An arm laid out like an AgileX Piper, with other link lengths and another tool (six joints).
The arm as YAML. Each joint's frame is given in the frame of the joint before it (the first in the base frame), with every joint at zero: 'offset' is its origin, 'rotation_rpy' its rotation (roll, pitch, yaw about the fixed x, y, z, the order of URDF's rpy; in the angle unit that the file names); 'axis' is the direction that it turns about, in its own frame. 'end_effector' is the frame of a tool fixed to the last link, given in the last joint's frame.
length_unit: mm
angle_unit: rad
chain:
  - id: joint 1
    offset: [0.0, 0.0, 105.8]
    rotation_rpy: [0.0, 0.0, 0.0]
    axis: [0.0, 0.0, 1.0]
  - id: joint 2
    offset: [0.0, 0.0, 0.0]
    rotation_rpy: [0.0, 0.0, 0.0]
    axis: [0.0, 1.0, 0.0]
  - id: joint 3
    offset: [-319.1, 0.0, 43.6]
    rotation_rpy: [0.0, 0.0, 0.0]
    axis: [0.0, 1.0, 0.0]
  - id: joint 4
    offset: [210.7, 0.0, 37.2]
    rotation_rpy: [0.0, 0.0, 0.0]
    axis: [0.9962, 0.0, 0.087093]
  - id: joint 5
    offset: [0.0, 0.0, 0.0]
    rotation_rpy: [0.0, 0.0, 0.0]
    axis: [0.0, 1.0, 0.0]
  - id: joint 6
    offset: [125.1, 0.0, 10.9]
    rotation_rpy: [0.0, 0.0, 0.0]
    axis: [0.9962, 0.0, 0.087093]
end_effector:
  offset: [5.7, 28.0, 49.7]
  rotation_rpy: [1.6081, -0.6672, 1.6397]
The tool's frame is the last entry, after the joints.
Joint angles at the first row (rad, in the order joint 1, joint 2, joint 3, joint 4, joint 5, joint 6):
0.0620 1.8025 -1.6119 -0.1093 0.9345 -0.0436
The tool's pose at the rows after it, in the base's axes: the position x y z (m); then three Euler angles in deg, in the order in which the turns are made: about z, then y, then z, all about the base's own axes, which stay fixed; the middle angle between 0 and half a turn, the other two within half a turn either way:
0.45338, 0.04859, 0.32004, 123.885, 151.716, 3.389
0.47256, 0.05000, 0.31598, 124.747, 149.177, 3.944
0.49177, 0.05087, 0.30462, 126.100, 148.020, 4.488
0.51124, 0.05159, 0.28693, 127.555, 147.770, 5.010
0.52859, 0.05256, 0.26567, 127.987, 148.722, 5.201
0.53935, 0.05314, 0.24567, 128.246, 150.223, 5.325
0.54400, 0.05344, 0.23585, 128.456, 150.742, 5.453
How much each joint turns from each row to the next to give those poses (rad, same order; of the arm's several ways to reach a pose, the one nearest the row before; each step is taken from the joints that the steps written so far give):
0.0001 0.0274 -0.0546 0.0000 -0.0539 0.0318
0.0000 0.0527 -0.0407 0.0000 -0.0557 0.0118
-0.0001 0.0612 -0.0378 0.0000 -0.0421 0.0195
0.0000 0.0696 -0.0375 0.0000 -0.0349 0.0209
0.0000 0.0723 -0.0449 0.0000 -0.0103 0.0054
0.0000 0.0536 -0.0252 0.0000 -0.0019 0.0024
0.0000 0.0240 -0.0067 0.0000 -0.0081 0.0023

